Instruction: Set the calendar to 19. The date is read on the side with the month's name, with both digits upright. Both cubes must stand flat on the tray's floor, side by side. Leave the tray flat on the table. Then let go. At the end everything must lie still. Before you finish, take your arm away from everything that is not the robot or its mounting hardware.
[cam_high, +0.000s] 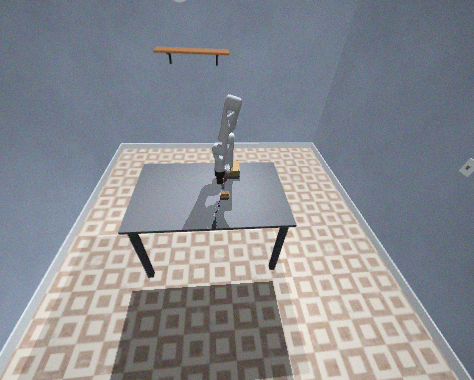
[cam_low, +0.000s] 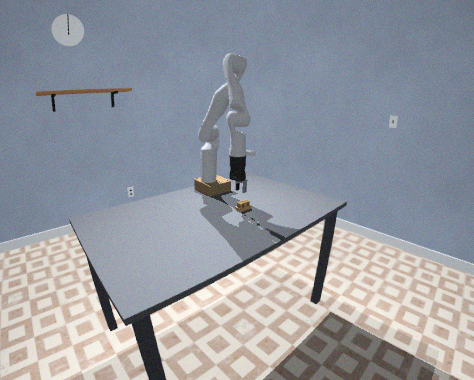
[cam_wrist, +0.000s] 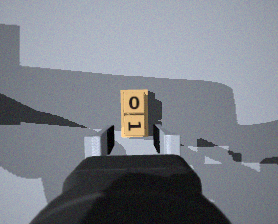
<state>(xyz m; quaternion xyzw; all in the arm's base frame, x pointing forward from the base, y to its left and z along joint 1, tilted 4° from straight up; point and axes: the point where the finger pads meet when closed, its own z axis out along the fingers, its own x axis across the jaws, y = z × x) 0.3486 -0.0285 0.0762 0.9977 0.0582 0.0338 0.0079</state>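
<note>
Right now my hand is 110 mm above the wooden tray and 20 mm to the right of it.
</note>
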